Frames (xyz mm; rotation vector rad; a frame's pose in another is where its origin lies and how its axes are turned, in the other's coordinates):
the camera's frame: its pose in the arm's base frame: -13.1 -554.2 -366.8 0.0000 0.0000 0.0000
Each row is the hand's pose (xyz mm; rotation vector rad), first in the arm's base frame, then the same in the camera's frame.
Working: the arm's base frame: its pose in the camera's frame: 13.1 554.2 366.8 0.0000 0.0000 0.0000

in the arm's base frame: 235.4 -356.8 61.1 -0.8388 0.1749 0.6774
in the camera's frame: 248.5 197.4 427.9 -0.8388 0.1749 0.6774
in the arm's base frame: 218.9 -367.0 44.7 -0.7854 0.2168 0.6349
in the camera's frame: 232.0 187.2 411.5 -0.7854 0.2168 0.6349
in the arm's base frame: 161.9 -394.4 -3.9 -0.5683 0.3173 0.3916
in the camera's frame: 175.0 159.8 362.9 -0.5683 0.3173 0.3916
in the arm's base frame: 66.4 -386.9 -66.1 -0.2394 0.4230 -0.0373
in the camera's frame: 79.5 167.3 300.7 -0.2394 0.4230 -0.0373
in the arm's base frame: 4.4 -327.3 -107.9 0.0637 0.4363 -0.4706
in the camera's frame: 17.5 226.9 258.9 0.0637 0.4363 -0.4706
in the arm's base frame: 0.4 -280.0 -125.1 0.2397 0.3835 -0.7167
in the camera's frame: 13.5 274.2 241.7 0.2397 0.3835 -0.7167
